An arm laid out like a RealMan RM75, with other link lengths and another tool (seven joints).
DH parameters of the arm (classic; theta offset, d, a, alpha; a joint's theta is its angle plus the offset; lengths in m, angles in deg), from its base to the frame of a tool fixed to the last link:
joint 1: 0 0.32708 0 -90
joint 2: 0 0 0 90
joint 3: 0 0.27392 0 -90
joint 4: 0 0 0 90
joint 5: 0 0.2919 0 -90
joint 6: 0 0 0 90
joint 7: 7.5 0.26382 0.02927 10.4
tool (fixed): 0 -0.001 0 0
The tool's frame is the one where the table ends.
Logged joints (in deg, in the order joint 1, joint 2, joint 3, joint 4, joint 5, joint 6, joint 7), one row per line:
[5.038 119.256 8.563 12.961 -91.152 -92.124 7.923]
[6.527 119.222 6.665 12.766 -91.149 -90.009 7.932]
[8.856 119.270 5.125 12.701 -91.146 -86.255 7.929]
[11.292 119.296 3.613 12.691 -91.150 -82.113 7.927]
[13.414 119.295 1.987 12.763 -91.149 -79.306 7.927]
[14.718 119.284 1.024 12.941 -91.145 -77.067 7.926]
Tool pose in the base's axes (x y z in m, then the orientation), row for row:
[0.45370 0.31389 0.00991 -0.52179 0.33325 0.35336 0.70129]
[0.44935 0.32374 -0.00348 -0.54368 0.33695 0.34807 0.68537]
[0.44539 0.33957 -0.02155 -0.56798 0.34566 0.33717 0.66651]
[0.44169 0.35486 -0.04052 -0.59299 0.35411 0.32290 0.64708]
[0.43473 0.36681 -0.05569 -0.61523 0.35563 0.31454 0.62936]
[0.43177 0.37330 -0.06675 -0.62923 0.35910 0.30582 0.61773]
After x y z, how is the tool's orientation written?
As a quaternion, x y z w.
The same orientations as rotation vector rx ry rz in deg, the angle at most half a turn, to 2 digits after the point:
[-66.56 42.51 45.08]
[-69.79 43.25 44.68]
[-73.45 44.70 43.60]
[-77.28 46.15 42.08]
[-80.75 46.68 41.28]
[-82.97 47.35 40.33]

